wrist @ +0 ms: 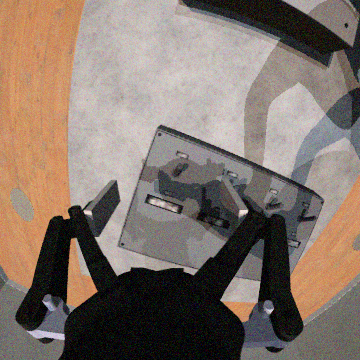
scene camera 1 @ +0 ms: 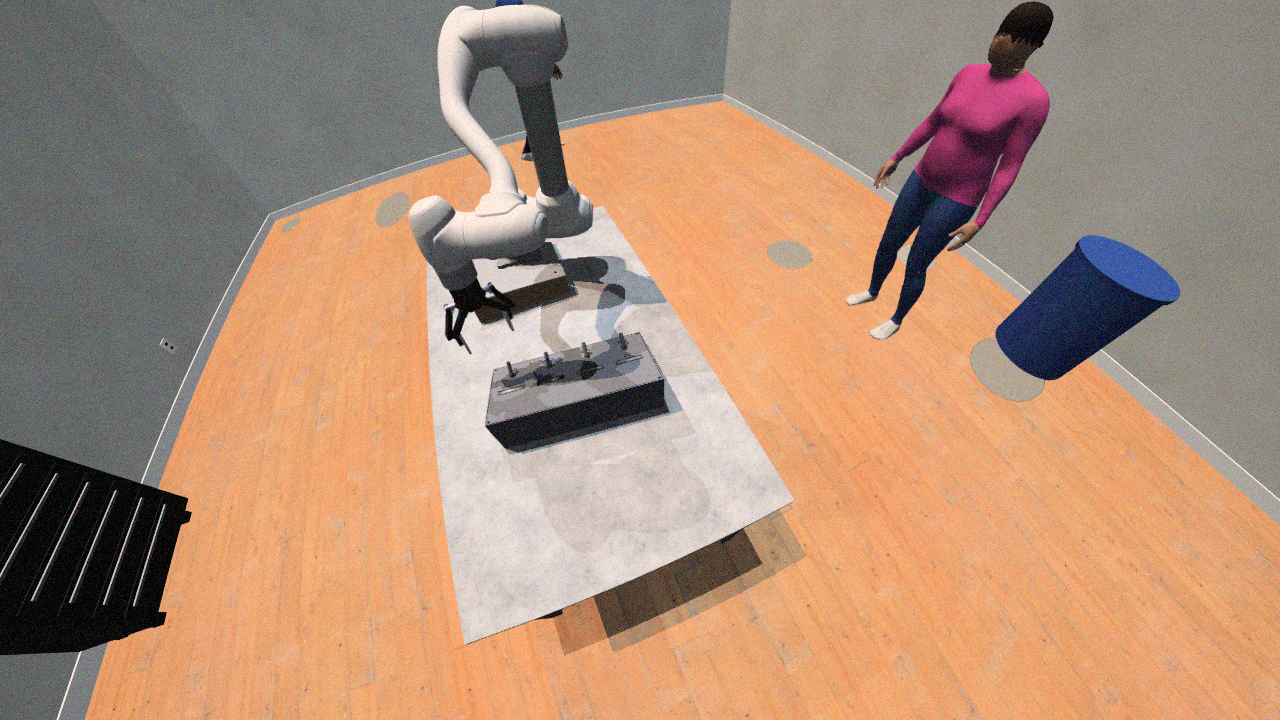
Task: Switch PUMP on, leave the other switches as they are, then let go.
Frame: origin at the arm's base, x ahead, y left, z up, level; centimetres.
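Where they show: gripper, fingertip midpoint: [wrist: 168, 189] [scene camera 1: 490, 339].
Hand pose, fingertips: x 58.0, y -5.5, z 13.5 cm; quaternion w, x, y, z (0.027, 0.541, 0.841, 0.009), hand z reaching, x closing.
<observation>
After its pixels a point has its place.
A grey switch box [scene camera 1: 586, 417] @(x 79.8, y 16.6, z -3.5 cm) [wrist: 145, 235] @(x 76.1, y -4.7, z 4.3 cm) lies on the table, with several small upright levers along its top. The leftmost lever [scene camera 1: 511, 368] @(x 60.3, y -3.4, z 1.4 cm) [wrist: 180, 170] @(x 59.3, y -3.6, z 2.4 cm) and the rightmost lever [scene camera 1: 622, 341] @(x 58.9, y 31.9, z 1.1 cm) [wrist: 307, 217] @(x 57.9, y 31.4, z 1.2 cm) stand near opposite ends of the row. The lettering is too small and blurred to read, so I cannot tell which switch is PUMP or how it is set. My gripper [scene camera 1: 484, 333] @(x 58.0, y -5.5, z 13.5 cm) [wrist: 168, 189] @(x 58.0, y -5.5, z 13.5 cm) is wide open and empty, above and behind the box's left end in the scene view. In the wrist view its right finger covers part of the switch row.
A brown-sided block [scene camera 1: 528, 299] @(x 22.9, y 1.3, z -6.0 cm) stands on the pale table [scene camera 1: 501, 546] @(x 109.3, y -12.4, z -9.6 cm) behind the switch box; its dark side also shows in the wrist view [wrist: 270, 25]. A person in pink [scene camera 1: 980, 134] and a blue barrel [scene camera 1: 1074, 313] are at the right, a black rack at the left.
</observation>
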